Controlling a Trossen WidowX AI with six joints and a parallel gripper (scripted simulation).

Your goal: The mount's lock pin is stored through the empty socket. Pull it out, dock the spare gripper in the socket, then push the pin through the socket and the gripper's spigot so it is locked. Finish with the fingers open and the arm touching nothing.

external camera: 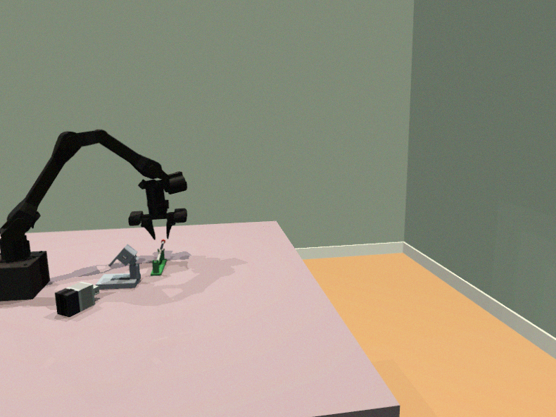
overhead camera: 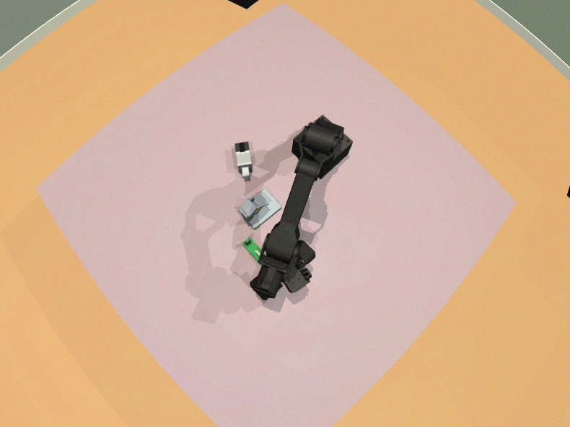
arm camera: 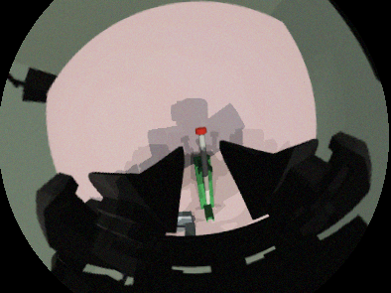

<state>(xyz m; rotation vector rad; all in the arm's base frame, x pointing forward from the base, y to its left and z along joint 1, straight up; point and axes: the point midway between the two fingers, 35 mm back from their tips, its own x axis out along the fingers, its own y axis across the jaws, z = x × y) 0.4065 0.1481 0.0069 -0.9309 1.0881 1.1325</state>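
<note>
My gripper tip is 10 cm to the left of the green holder, 4 cm above it and 2 cm past it. Also, from my gripper tip: spare gripper 34 cm to the right, 23 cm behind, 4 cm below; then mount 20 cm to the right, 12 cm behind, 1 cm below.
</note>
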